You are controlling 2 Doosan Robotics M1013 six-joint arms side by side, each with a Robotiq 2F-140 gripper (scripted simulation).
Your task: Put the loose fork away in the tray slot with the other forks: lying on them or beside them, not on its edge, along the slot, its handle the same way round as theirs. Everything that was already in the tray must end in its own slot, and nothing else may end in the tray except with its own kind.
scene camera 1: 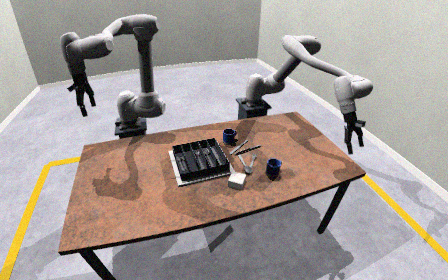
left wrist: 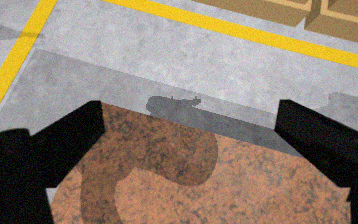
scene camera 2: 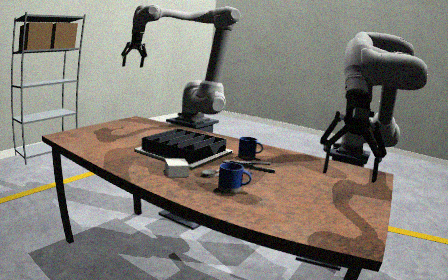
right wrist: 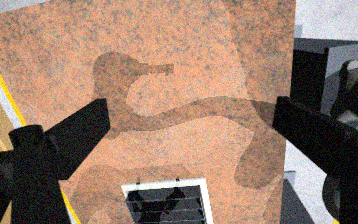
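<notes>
Mug [scene camera 2: 230, 174] visible. Black tray [scene camera 2: 201, 146] visible; scene camera 1 also shows the black tray [scene camera 1: 192, 160], while in the left wrist view the tray is out of frame. Right gripper [right wrist: 191, 112] visible. Left gripper [scene camera 2: 350, 176] visible; the left wrist view also shows the left gripper [left wrist: 189, 116].
</notes>
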